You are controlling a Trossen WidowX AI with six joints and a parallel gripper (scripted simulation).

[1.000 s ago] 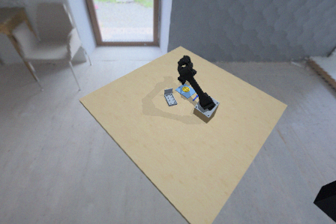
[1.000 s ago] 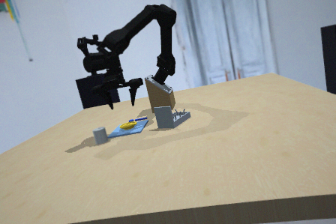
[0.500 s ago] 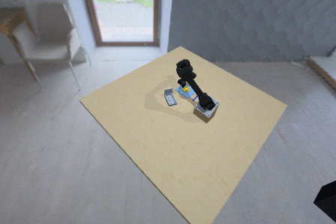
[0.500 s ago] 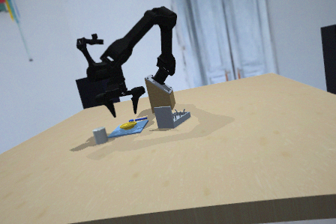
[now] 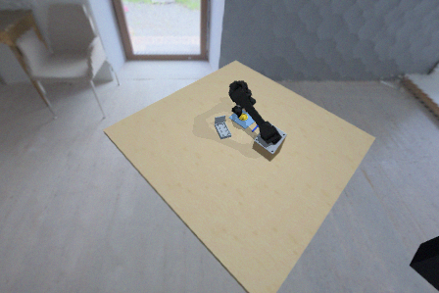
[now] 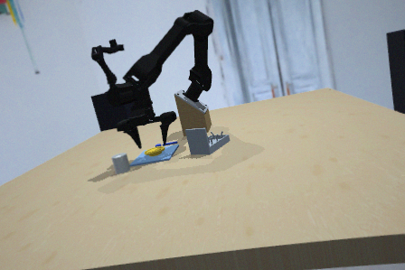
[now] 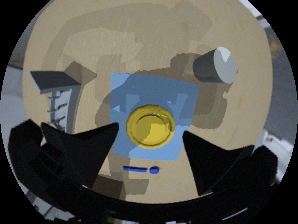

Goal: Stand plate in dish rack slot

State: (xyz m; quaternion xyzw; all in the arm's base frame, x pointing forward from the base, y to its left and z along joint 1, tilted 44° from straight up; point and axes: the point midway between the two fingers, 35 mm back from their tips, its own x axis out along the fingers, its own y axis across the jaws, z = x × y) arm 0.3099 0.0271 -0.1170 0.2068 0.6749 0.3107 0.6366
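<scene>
My gripper tip is now 10 mm past the yellow plate and 20 mm above it. Also, from my gripper tip: blue utensil (130 mm behind, 20 mm to the right, 30 mm below); white cup (100 mm ahead, 60 mm to the right, 10 mm below); grey dish rack (20 mm behind, 190 mm to the left, 10 mm below).
</scene>
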